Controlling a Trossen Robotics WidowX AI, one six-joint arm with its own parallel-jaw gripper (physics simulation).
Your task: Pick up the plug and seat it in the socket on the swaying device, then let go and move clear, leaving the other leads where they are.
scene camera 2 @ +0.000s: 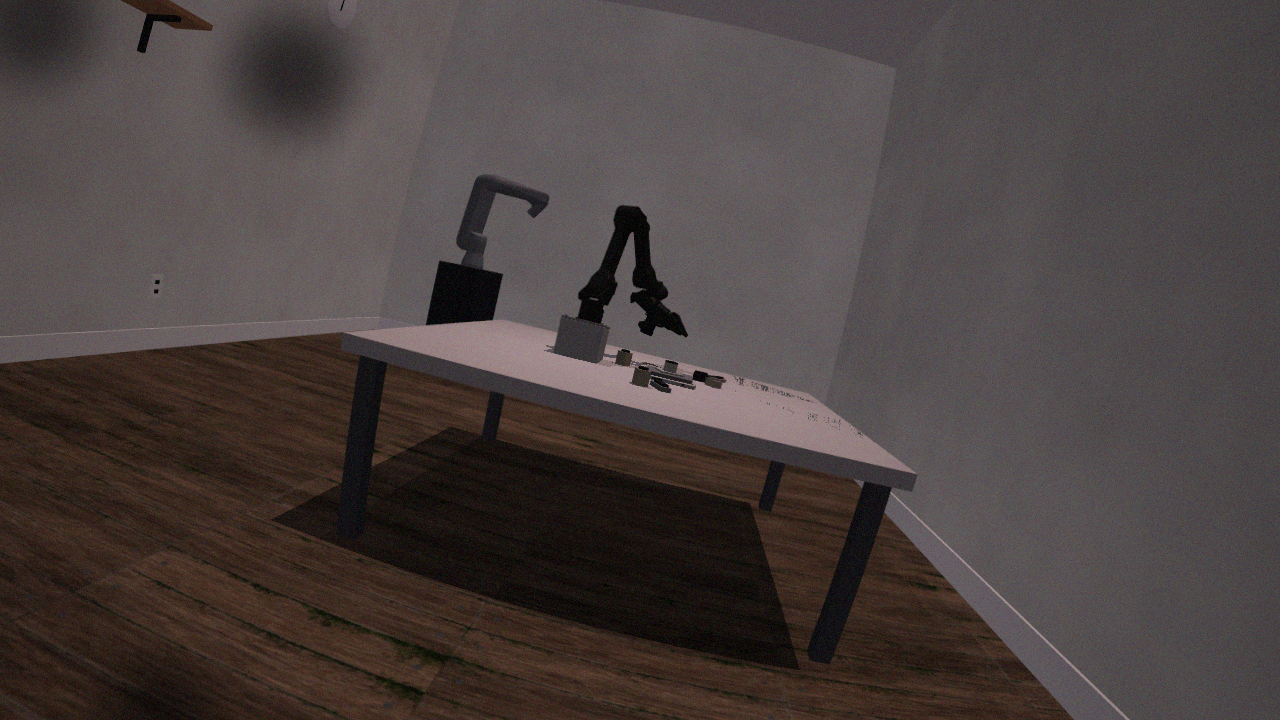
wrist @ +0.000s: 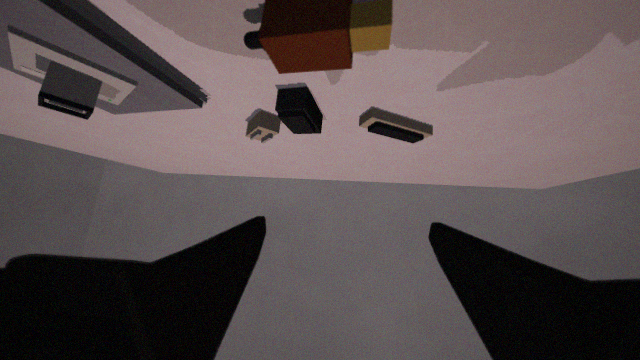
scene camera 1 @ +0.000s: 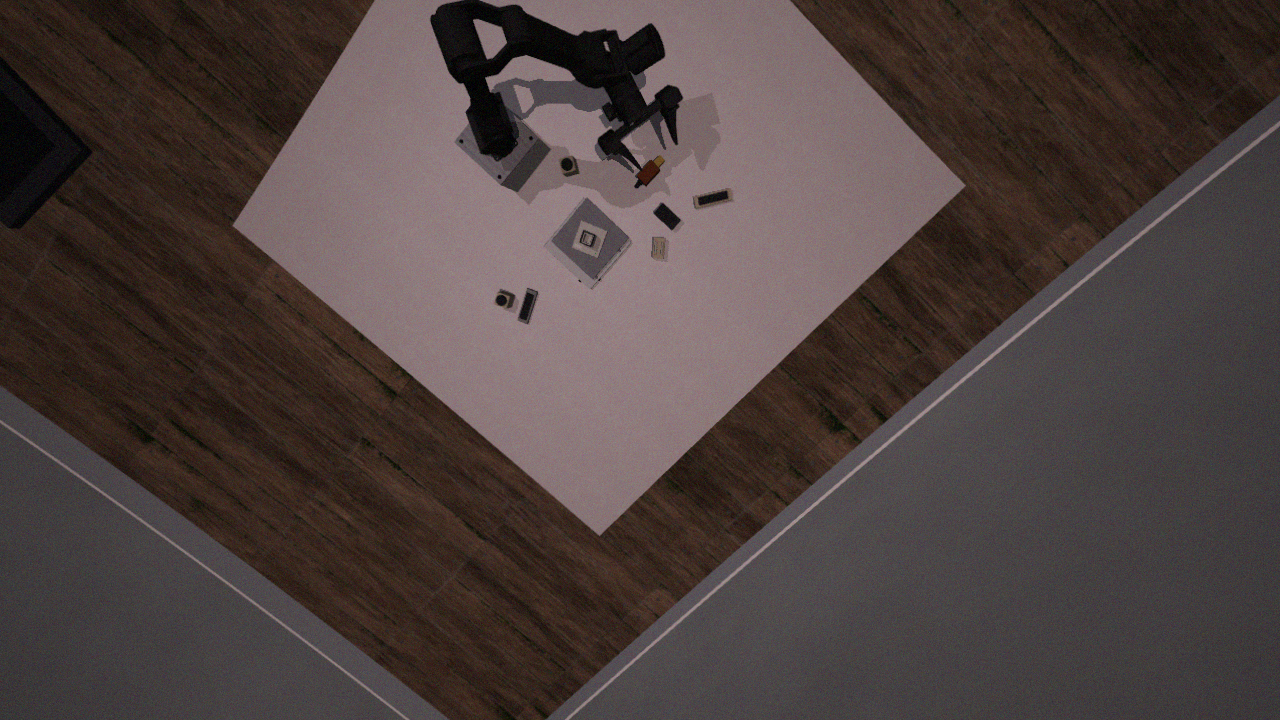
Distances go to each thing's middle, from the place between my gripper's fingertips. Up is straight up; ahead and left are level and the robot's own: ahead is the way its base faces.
My gripper is now 110 mm above the black block (wrist: 296, 107), 100 mm short of it and 50 mm to the left of it. From my hand the other things lie so: grey device (scene camera 1: 587, 243) 250 mm to the right, 100 mm below, 30 mm ahead; pale block (wrist: 263, 126) 150 mm ahead, 110 mm to the right, 110 mm below.
